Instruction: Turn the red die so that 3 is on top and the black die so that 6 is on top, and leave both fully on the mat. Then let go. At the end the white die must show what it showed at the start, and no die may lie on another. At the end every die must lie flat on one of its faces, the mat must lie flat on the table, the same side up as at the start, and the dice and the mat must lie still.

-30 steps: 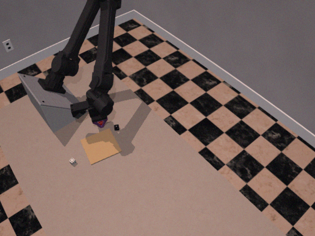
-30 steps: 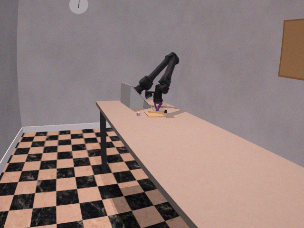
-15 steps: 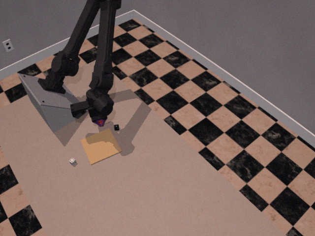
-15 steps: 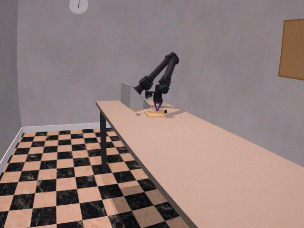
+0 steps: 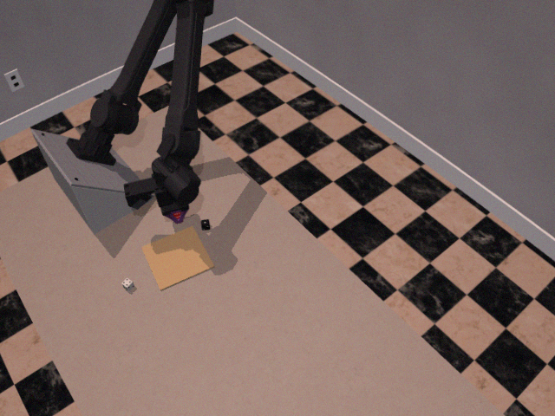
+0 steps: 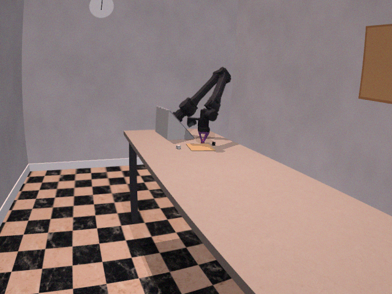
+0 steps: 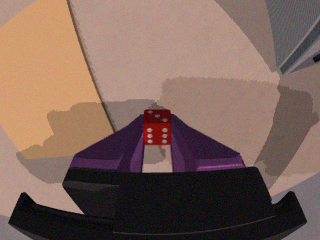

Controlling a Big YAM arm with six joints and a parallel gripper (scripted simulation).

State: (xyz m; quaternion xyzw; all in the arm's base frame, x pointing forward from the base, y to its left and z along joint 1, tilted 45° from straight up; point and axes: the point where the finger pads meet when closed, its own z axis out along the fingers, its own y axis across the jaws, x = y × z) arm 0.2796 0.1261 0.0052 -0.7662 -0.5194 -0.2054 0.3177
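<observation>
Now: the black die 70 mm ahead of my hand and 40 mm to the left of it. Also, from my hand: orange mat 100 mm ahead, 70 mm to the right, 10 mm below; white die 90 mm ahead, 200 mm to the right; red die right at my hand.
</observation>
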